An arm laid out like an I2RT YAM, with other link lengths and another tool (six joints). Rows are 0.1 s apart.
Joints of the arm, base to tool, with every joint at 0 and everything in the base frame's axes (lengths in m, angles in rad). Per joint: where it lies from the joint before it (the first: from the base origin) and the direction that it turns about. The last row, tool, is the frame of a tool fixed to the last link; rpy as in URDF.
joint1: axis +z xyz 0 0 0.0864
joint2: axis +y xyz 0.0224 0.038 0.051
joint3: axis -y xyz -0.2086 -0.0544 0
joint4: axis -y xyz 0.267 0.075 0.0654
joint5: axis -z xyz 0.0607 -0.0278 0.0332
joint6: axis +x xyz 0.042 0 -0.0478
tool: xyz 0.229 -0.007 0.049 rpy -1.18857 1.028 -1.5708
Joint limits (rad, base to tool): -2.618..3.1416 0..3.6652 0..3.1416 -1.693..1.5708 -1.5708..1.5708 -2.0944..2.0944
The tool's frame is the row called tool.
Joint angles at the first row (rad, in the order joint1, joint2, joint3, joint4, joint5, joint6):
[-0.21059, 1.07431, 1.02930, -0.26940, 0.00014, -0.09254]
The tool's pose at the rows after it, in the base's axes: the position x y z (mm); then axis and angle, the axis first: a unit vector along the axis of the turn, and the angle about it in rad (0 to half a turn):
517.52 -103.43 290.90 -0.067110 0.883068 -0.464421 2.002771
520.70 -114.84 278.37 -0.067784 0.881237 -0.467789 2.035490
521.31 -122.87 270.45 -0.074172 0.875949 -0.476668 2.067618
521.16 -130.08 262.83 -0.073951 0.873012 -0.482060 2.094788
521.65 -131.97 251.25 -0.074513 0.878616 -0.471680 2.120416
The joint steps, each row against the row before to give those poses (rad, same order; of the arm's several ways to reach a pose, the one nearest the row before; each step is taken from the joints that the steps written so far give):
[-0.04718, 0.05083, 0.02663, -0.01290, -0.01308, -0.00102]
[-0.01828, 0.03355, 0.00547, 0.00374, 0.00446, -0.01458]
[-0.00772, 0.02051, 0.00825, -0.00736, 0.01721, -0.02493]
[-0.00455, 0.01551, 0.00212, -0.00296, 0.01847, -0.00980]
[-0.00465, 0.02032, 0.00964, -0.02149, -0.00402, 0.00530]

